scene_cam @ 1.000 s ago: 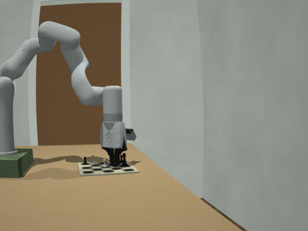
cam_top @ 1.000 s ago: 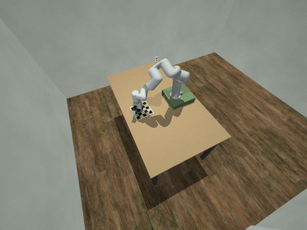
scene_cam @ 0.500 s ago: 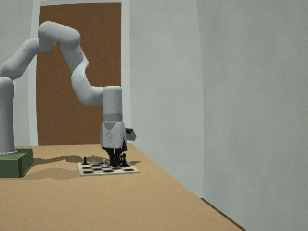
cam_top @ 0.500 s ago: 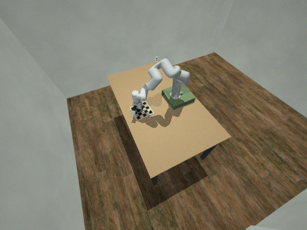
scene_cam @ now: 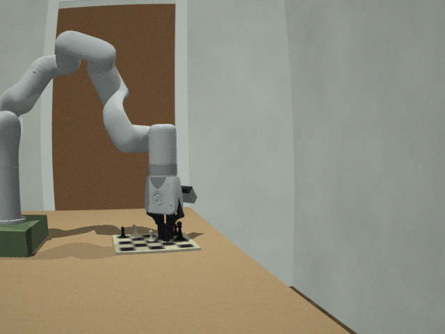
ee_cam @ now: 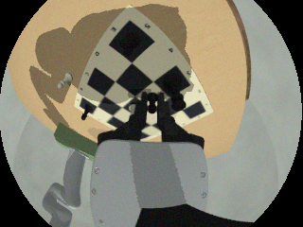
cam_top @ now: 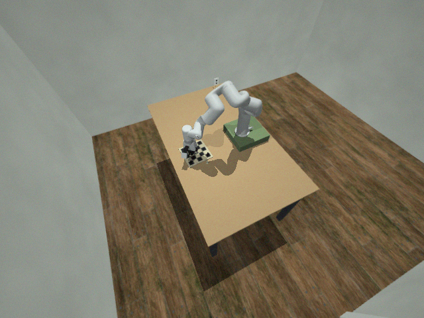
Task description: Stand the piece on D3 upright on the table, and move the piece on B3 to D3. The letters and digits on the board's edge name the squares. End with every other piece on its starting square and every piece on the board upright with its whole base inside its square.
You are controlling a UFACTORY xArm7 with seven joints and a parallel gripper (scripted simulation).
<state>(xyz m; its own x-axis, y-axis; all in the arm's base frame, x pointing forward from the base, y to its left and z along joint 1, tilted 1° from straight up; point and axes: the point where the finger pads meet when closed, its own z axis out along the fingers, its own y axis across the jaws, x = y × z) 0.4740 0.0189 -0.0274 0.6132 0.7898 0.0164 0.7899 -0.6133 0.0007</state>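
The tall black piece lies 4 cm ahead of my hand and 1 cm to the left of it. Round my hand: small chessboard 4 cm behind, 3 cm below.
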